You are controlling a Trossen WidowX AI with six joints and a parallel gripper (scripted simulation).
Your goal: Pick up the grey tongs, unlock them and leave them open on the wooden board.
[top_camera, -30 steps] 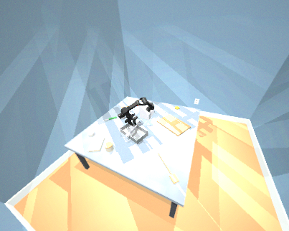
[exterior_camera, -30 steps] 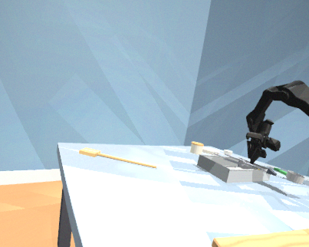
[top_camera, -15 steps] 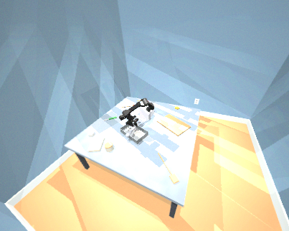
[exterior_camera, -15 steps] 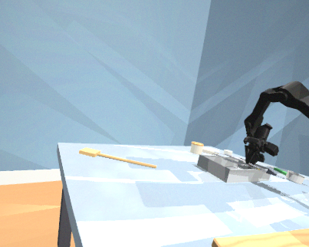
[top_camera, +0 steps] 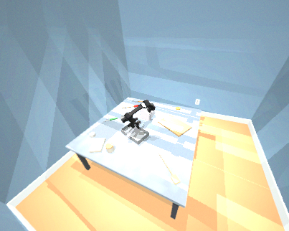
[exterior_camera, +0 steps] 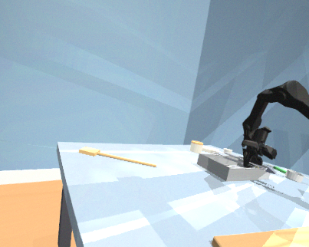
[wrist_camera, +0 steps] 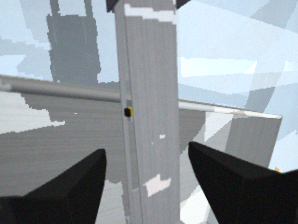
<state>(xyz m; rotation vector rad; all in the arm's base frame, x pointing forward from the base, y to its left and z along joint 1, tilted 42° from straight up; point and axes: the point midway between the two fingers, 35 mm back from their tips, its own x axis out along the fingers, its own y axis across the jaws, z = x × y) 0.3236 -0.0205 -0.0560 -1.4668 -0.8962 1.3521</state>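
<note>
Right now my gripper tip is 5 cm short of the grey roasting tin, 1 cm to the left of it and 1 cm above it. The rest, counted from my gripper tip: flat pale board (34 cm ahead, 33 cm to the right, 2 cm below); round tub (34 cm ahead, 16 cm to the right); wooden board (40 cm to the left, 25 cm behind, 3 cm below).
</note>
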